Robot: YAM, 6 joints.
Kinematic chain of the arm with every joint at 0, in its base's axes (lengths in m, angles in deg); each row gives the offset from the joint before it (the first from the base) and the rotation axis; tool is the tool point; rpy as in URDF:
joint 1: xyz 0 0 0.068 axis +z
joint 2: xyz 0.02 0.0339 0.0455 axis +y
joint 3: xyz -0.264 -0.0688 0 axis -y
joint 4: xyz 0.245 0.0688 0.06 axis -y
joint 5: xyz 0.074 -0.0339 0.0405 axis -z
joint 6: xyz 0.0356 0 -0.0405 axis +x
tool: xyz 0 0 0 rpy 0 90 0
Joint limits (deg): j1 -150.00..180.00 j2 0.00..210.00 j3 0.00..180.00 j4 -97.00..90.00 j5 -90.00..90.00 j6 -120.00..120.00
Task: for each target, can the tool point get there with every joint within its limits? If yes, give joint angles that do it. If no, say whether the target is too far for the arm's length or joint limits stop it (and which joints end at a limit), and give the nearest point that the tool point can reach.
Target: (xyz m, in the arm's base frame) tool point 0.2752 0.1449 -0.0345
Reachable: yes | joints 25.97 132.57 46.11 16.59 -15.84 -70.70
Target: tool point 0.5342 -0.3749 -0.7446
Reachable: no: too far | nearest point 0.3475 -0.2439 -0.3347 | short by 0.469 m
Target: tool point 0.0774 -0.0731 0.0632
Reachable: yes | joints -59.80 106.06 19.99 -50.61 -57.95 38.12
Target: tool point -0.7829 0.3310 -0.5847
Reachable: no: too far | nearest point -0.4717 0.1994 -0.2665 | short by 0.464 m
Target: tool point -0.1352 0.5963 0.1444
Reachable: yes | joints 105.87 164.30 145.97 4.77 67.93 12.39
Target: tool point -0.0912 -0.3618 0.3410
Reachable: yes | joints -99.97 91.94 77.55 -5.87 49.80 -51.79
